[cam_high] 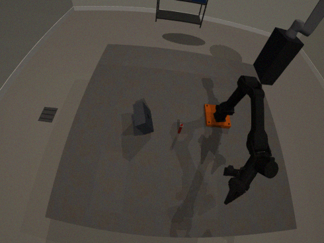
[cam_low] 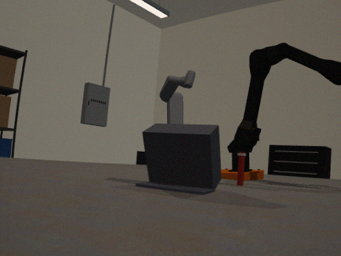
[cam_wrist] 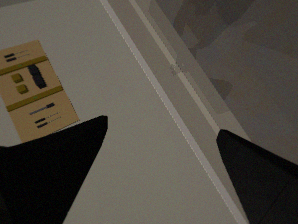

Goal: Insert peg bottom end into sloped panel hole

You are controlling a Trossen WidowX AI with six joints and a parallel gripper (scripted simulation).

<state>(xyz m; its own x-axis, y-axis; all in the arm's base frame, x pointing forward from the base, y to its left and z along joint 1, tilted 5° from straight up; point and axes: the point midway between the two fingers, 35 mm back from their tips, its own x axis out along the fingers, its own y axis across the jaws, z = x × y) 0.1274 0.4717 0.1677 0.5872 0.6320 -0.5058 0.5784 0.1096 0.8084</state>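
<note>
Right now my gripper tip is 10 cm short of the red peg, 41 cm to the left of it and 14 cm above it. Round my gripper tip: sloped panel 29 cm ahead, 47 cm to the right, 14 cm below.
</note>
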